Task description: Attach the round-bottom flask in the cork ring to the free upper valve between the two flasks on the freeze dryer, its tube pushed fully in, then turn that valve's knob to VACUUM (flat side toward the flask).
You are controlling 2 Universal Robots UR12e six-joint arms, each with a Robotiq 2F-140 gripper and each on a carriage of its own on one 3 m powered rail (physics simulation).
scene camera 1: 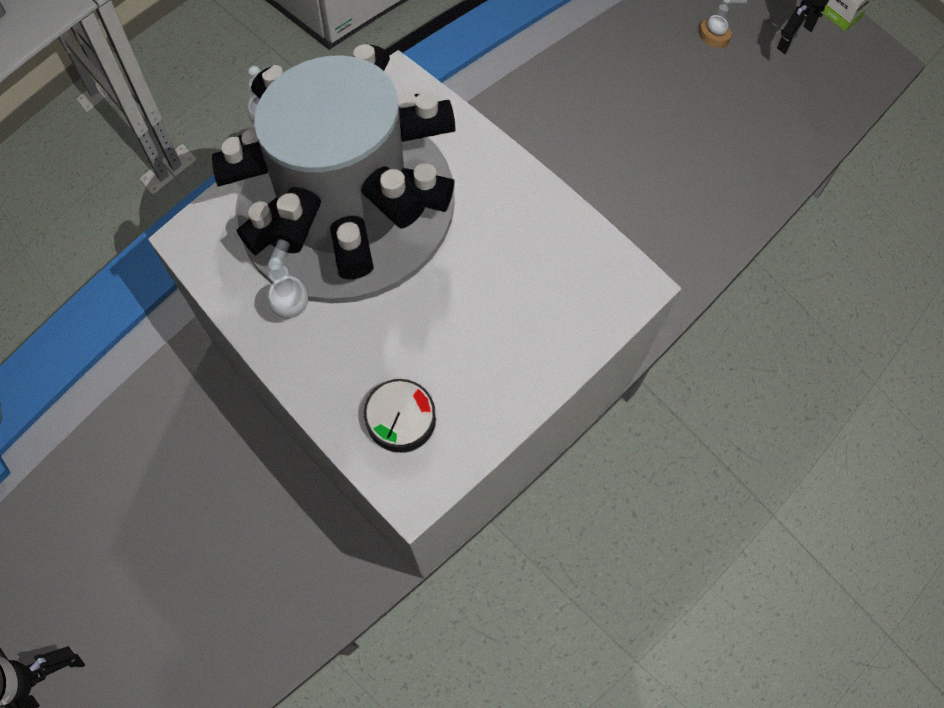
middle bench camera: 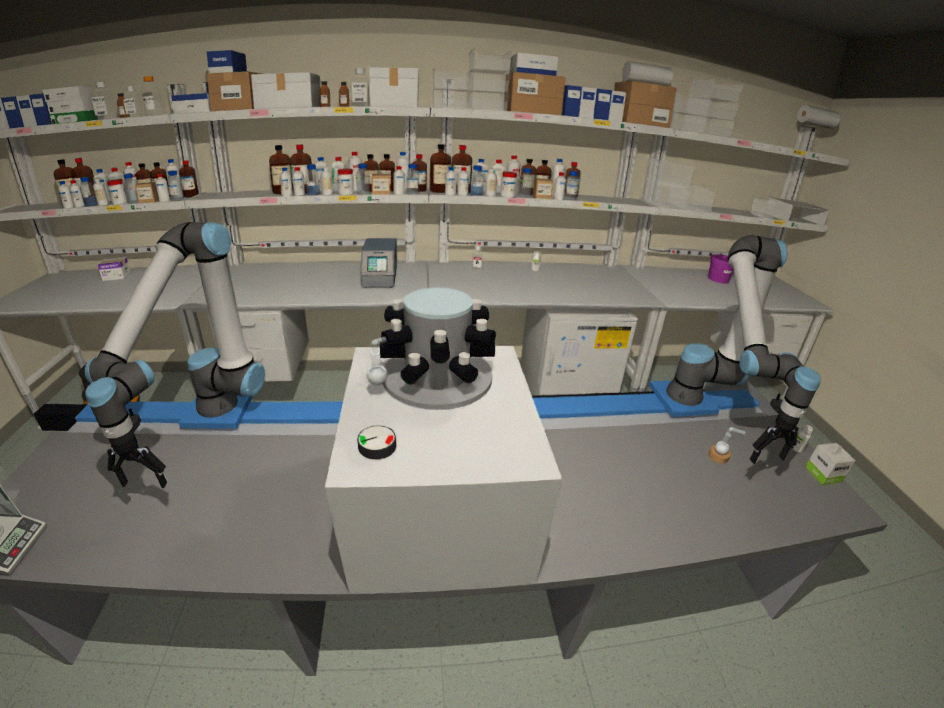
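The round-bottom flask (scene camera 1: pixel 717 25) (middle bench camera: pixel 722 448) sits in the cork ring (scene camera 1: pixel 709 39) (middle bench camera: pixel 719 458) on the bench, its clear tube angled upward. My left gripper (scene camera 1: pixel 797 35) (middle bench camera: pixel 770 456) is open and empty, beside the flask and to its right in both views. My right gripper (scene camera 1: pixel 54 682) (middle bench camera: pixel 142 481) is open and empty above the bench at the far left. The freeze dryer drum (scene camera 1: pixel 327 114) (middle bench camera: pixel 438 327) carries black valves with white knobs. One flask (scene camera 1: pixel 288 297) (middle bench camera: pixel 376 374) hangs there; another (scene camera 1: pixel 253 106) is mostly hidden. A valve (scene camera 1: pixel 237 163) lies between them; its knob's flat side is unclear.
A dial gauge (scene camera 1: pixel 399 413) (middle bench camera: pixel 376 441) lies on the white cabinet (scene camera 1: pixel 526 289) (middle bench camera: pixel 449 525), between the arms. A green-white carton (scene camera 1: pixel 844 10) (middle bench camera: pixel 829 464) and a small bottle (middle bench camera: pixel 803 437) stand near my left gripper. A balance (middle bench camera: pixel 19 537) is at the left edge.
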